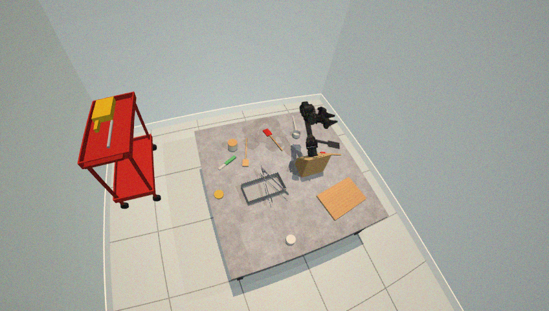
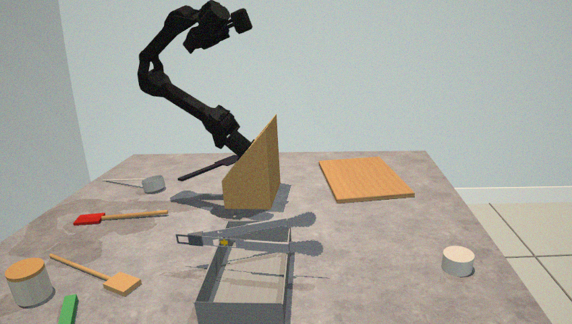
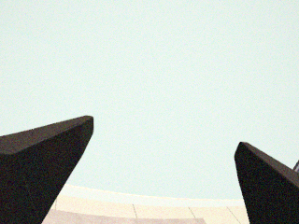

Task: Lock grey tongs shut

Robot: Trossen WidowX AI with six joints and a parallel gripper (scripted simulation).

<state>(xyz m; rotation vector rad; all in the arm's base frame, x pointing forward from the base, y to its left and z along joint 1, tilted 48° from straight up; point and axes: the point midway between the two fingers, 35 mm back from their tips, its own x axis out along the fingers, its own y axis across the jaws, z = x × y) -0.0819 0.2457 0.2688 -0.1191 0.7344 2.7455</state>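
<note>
Now: the yellow lock piece 490 mm ahead of my gripper tip, 450 mm below it and 90 mm to the left of it. Round my gripper tip: grey roasting tin (520 mm ahead, 490 mm below, 150 mm to the left); wooden board (510 mm below, 370 mm to the left, 70 mm behind); red spatula (510 mm below, 340 mm to the right, 310 mm ahead).
</note>
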